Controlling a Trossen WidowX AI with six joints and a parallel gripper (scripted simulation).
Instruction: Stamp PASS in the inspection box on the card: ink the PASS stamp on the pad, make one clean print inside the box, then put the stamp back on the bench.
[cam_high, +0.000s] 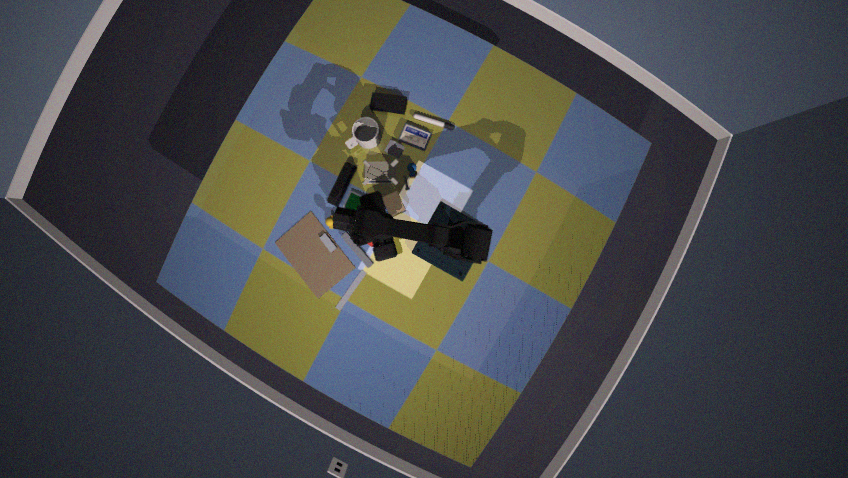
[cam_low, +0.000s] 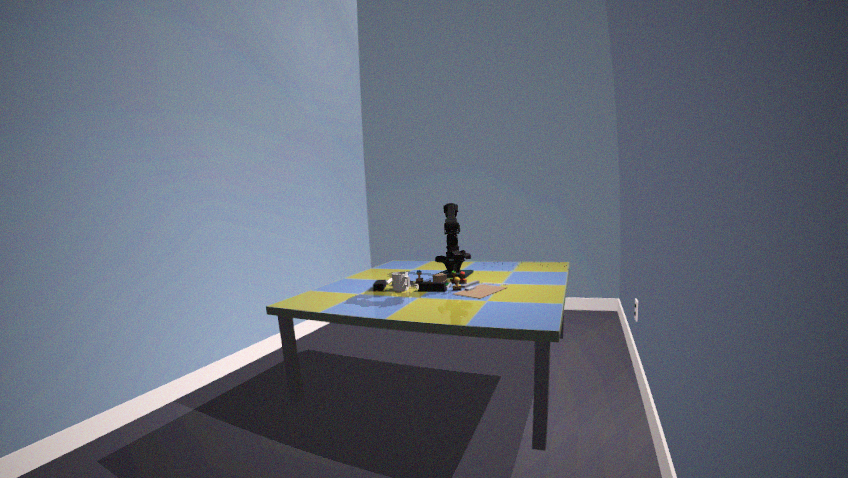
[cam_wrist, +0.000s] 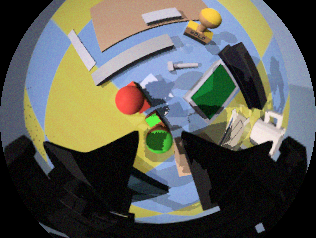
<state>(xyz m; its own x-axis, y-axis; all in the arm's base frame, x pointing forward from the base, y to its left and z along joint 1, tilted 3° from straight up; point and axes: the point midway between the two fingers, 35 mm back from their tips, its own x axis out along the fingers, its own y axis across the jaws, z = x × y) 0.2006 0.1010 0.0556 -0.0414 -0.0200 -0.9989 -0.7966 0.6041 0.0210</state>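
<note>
The green-knobbed stamp lies 30 mm below my gripper tip. Round my gripper tip: green ink pad: 100 mm ahead, 50 mm below, 10 mm to the right; red-knobbed stamp: 50 mm to the left, 30 mm below; yellow-knob stamp: 130 mm ahead, 80 mm to the left, 30 mm below.
</note>
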